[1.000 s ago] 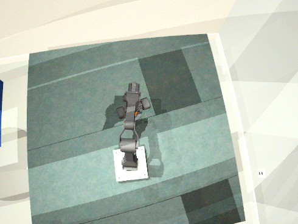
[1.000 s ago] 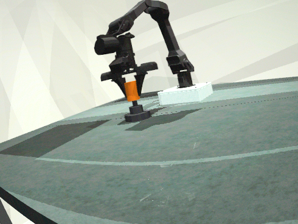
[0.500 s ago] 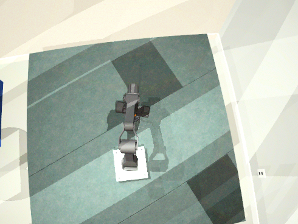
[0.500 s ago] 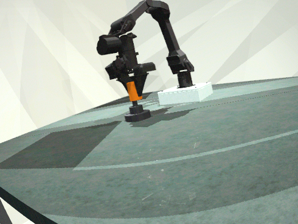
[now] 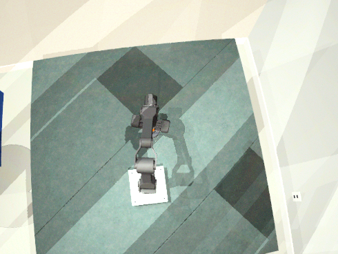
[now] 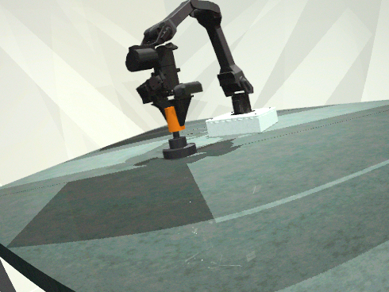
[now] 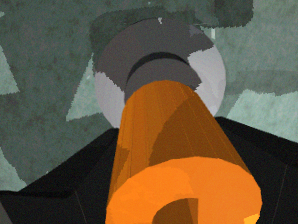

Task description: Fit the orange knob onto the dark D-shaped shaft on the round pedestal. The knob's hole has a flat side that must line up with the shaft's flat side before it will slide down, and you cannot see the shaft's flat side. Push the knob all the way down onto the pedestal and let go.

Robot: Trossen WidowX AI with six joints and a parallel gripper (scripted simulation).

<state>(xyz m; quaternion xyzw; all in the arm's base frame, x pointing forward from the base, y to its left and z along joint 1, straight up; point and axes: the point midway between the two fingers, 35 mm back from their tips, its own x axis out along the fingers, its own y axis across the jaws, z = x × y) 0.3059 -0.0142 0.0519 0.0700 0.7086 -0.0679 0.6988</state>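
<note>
My gripper tip is 2 cm below the orange knob. The rest, counted from my gripper tip: dark pedestal 1 cm ahead, 4 cm below.
</note>
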